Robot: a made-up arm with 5 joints.
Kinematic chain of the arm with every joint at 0, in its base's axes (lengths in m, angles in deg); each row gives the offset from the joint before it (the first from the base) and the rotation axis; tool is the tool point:
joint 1: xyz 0 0 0.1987 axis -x
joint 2: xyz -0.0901 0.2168 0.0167 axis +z
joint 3: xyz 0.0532 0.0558 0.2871 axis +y
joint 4: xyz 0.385 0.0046 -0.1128 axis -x
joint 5: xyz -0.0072 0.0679 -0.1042 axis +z
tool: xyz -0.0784 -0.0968 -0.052
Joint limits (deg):
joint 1: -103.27..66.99
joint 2: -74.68..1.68
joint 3: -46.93..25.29
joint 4: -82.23..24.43
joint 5: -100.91..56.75
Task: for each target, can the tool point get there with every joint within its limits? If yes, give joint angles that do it. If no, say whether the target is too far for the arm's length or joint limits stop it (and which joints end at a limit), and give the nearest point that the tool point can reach.
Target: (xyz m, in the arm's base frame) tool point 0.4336 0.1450 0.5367
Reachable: yes | joints 5.96 -27.12 -39.44 -49.64 43.21
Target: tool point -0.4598 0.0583 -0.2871
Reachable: no: joint limits stop it (at a limit: joint 1, joint 2, joint 4) | nearest point -0.0150 -0.0420 -0.0752 | short by 0.503 m
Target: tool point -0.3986 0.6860 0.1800
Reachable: no: joint limits stop it (at a limit: joint 2, joint 3, joint 4) | nearest point 0.1388 0.7019 0.1796 | short by 0.538 m
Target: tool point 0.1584 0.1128 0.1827
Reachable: yes | joints 0.84 -48.53 14.83 -15.24 -26.67
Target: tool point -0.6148 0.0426 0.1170
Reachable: no: joint limits stop it (at a limit: joint 2, joint 3, joint 4) | nearest point -0.0699 0.0359 0.1299 | short by 0.545 m
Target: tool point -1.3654 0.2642 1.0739
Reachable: no: too far | nearest point -0.0139 0.1470 0.6858 | short by 1.411 m
